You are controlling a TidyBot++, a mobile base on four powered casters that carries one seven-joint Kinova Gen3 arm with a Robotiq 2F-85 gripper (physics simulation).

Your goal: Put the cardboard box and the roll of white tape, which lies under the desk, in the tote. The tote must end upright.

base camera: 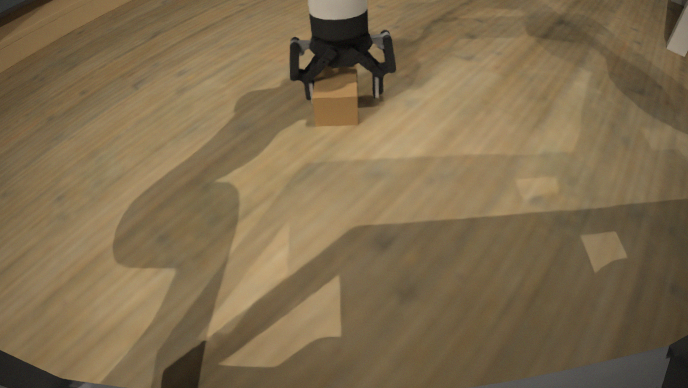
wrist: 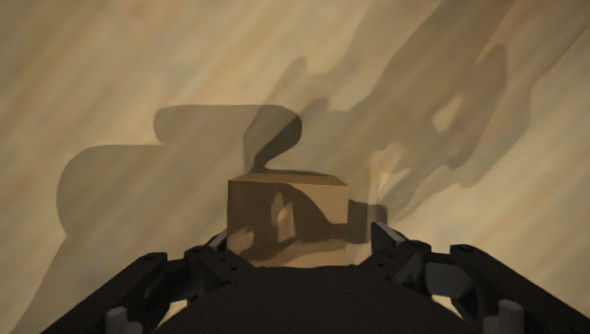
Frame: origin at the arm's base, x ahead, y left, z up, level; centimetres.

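Where they show: gripper, fingertip midpoint: (wrist: 305,238).
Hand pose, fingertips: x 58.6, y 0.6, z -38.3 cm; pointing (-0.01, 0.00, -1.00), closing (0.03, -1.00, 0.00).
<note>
After its pixels a point has its place.
The cardboard box (base camera: 336,111) @[y 1.8, x 53.7, z -37.1 cm] (wrist: 310,220) @[y 0.4, x 60.8, z -34.7 cm] stands upright on the wooden floor, at the upper middle of the base camera view. My gripper (base camera: 343,96) @[y 0.6, x 58.6, z -38.3 cm] (wrist: 305,238) @[y 0.6, x 58.6, z -38.3 cm] points down over it and is open, with one finger on each side of the box. In both views the left finger is very close to the box or touches it, and a clear gap shows between the box and the right finger. In the wrist view the gripper body hides the near part of the box. The tote, the roll of white tape and the desk cannot be made out in these views.
A light wooden edge or board (base camera: 55,37) @[y 89.1, x 110.8, z -38.7 cm] runs across the top left corner of the base camera view. Part of a white upright piece (base camera: 678,35) @[y -81.5, x 81.6, z -35.2 cm] shows at the top right edge. Shadows of the arm and base fall across the floor.
</note>
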